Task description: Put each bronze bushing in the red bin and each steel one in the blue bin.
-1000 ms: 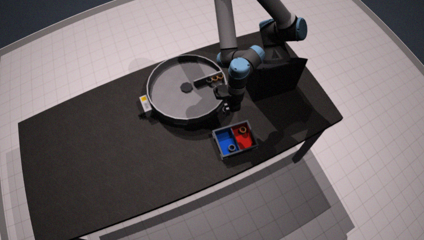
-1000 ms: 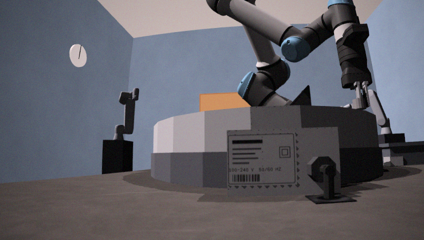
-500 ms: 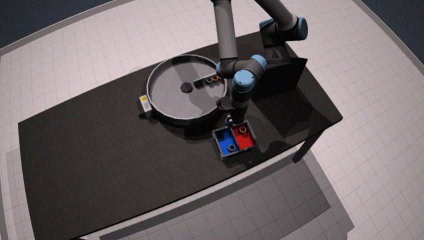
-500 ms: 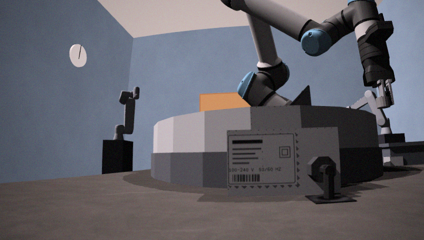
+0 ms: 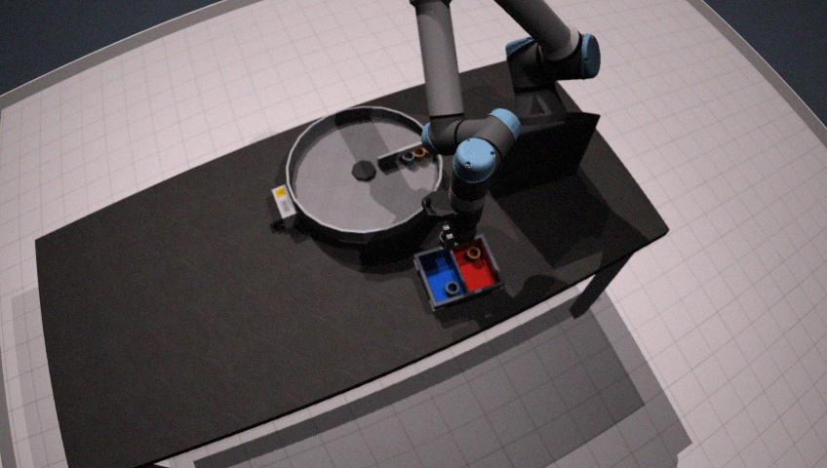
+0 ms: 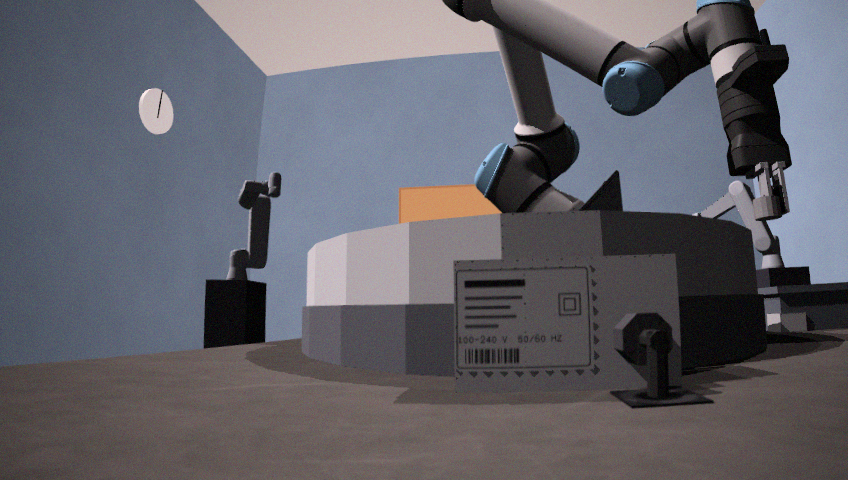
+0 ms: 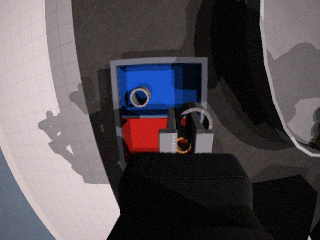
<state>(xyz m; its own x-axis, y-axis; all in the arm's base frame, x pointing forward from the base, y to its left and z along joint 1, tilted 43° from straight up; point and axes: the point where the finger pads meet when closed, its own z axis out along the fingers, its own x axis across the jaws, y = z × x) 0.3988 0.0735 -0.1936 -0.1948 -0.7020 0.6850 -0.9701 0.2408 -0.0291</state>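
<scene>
Right now my hand is 20 mm past the red bin, 30 mm to the right of it and 130 mm above it. Round my hand: grey turntable (50 mm ahead, 340 mm to the right, 110 mm below).
</scene>
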